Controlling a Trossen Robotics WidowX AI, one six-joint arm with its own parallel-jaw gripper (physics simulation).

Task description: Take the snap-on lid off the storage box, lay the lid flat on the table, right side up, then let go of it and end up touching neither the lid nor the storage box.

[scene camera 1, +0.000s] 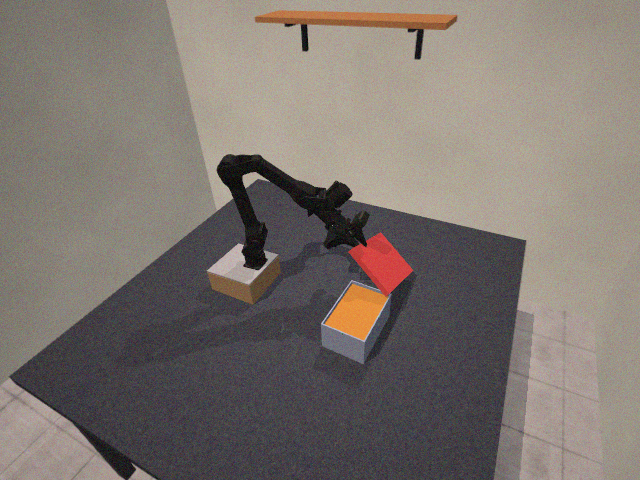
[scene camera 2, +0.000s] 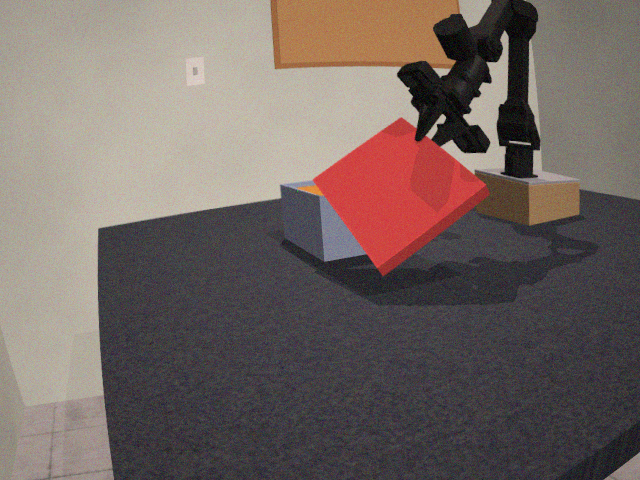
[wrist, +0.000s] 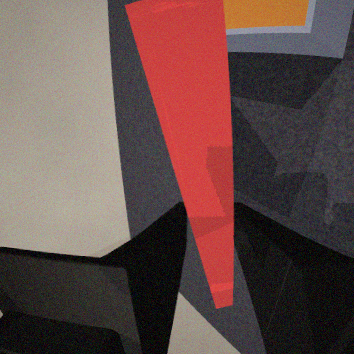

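The red lid [scene camera 1: 385, 268] [scene camera 2: 377, 196] [wrist: 192, 100] is held steeply tilted beside the storage box, its outer face toward scene camera 2. My gripper [scene camera 1: 361, 244] [scene camera 2: 427, 140] [wrist: 208, 210] is shut on the lid's upper edge. In the wrist view the lid slants between the two black fingers. The lid's lowest corner hangs low near the table; whether it touches the table or the box cannot be told. The blue-grey storage box [scene camera 1: 342, 342] [scene camera 2: 303, 222] [wrist: 327, 42] stands upright and uncovered, with an orange inside. The lid hides part of it in scene camera 2.
The dark table [scene camera 1: 413, 403] [scene camera 2: 310, 372] bears everything. The arm's base stands on a brown block [scene camera 1: 227, 286] [scene camera 2: 553, 201] with a pale top. An orange-brown shelf [scene camera 1: 356, 19] [scene camera 2: 361, 33] is fixed to the wall above. The table's far right corner lies beyond the lid.
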